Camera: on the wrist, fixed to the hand. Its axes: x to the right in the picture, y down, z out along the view.
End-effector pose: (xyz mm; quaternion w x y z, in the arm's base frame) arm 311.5 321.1 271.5 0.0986 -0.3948 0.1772 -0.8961
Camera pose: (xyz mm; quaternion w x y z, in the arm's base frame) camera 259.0 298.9 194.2 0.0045 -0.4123 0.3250 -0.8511
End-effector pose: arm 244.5 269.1 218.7 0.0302 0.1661 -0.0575 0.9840
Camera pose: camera 223.4 230.2 133.5 0.0836 0.1615 -0.2290 0.9563
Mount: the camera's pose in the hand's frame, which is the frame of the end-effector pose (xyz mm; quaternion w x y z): -9.8 49.0 -82.0 0.9835 -0.1793 -0.0022 -0.0246
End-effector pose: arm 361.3 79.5 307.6 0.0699 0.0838 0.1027 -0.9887
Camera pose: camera 390.9 50.8 220.9 0.0597 0.0652 0.2802 -0.9559
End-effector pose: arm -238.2 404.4 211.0 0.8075 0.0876 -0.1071 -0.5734
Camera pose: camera -174.5 431.2 144.4 0.7955 -0.0573 -0.0021 -0.6032
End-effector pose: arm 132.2 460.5 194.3 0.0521 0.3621 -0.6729 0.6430
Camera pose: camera 79.8 534.3 162.3 0.1305 0.3647 -0.7683 0.5096
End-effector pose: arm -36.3 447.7 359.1 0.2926 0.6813 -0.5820 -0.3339
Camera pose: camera -1.3 450.8 448.5 0.4004 0.6312 -0.4964 -0.4414
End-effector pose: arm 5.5 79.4 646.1 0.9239 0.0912 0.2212 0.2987
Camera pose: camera -64.6 116.0 591.7 0.9328 -0.0807 0.1642 0.3105
